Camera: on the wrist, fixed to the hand. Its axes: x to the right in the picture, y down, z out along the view.
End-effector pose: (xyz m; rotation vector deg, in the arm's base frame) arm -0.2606 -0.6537 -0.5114 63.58 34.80 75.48
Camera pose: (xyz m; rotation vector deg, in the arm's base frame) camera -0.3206 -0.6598 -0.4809 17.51 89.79 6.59
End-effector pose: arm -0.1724 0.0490 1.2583 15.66 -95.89 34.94
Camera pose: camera -0.1653 0.1130 1.2377 75.89 -35.04 -13.22
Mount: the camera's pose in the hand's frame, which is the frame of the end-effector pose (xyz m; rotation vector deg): -0.0114 0.0545 -0.0383 17.36 24.54 -85.04
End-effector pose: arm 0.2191 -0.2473 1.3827 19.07 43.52 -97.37
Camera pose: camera 0.2671 -0.2197 1.3440 -16.98 -55.57 151.32
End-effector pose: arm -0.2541 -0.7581 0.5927 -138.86 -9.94 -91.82
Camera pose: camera -0.2805 -0.8202 0.5897 69.29 105.85 100.58
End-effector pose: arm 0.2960 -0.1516 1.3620 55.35 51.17 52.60
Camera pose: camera 0.2449 -0.1360 1.4033 7.06 99.96 -19.03
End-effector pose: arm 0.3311 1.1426 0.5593 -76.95 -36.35 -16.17
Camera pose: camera 0.3613 1.1162 0.5049 -15.36 -65.64 -88.14
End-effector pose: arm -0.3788 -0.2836 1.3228 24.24 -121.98 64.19
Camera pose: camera -0.3852 -0.2213 1.2975 80.92 -44.59 28.27
